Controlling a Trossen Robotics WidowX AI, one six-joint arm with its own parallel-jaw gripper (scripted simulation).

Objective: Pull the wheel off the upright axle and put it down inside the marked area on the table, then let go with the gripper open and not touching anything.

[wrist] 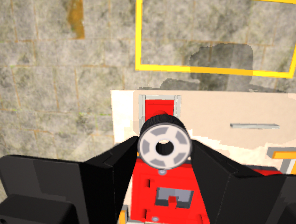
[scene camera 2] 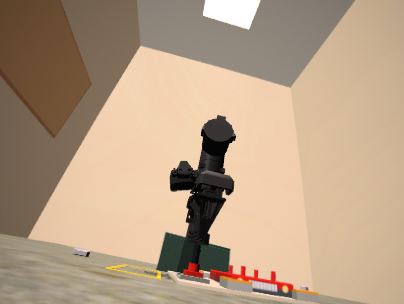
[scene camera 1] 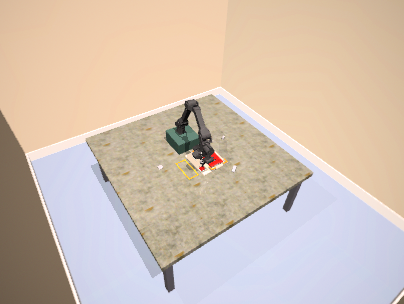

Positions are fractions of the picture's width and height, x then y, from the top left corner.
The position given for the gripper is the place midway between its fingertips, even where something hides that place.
Note:
The gripper (scene camera 2: 0.49, 0.78) holds a black tyre.
The gripper shows as well in the wrist view (wrist: 0.55, 0.64).

